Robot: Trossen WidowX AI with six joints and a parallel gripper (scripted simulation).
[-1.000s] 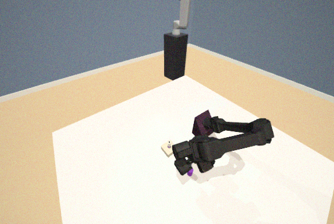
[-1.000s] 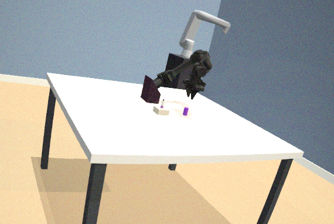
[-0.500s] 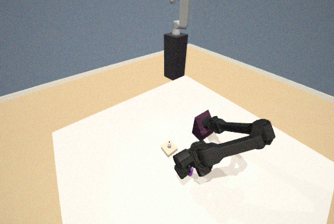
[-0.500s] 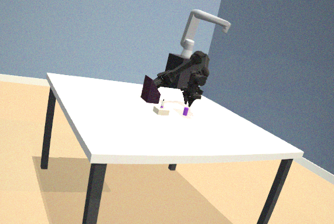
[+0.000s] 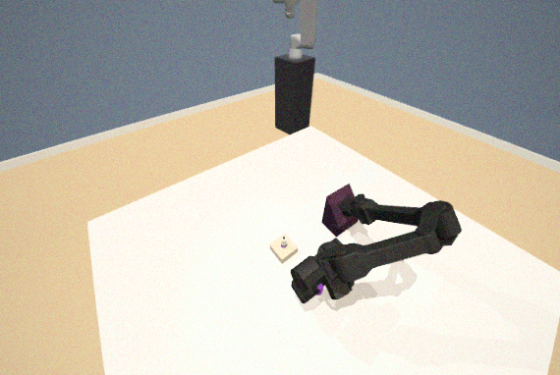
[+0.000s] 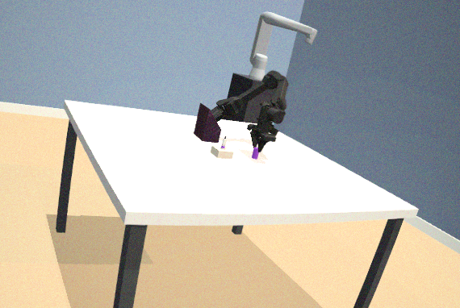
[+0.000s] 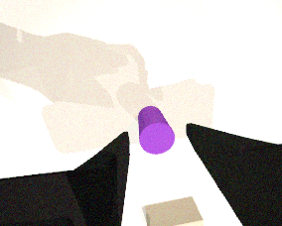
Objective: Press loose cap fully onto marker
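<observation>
The purple cap is 1 cm below my gripper tip. From my gripper tip the other things lie so: cream holder block 18 cm to the right, 2 cm below, 2 cm behind.
</observation>
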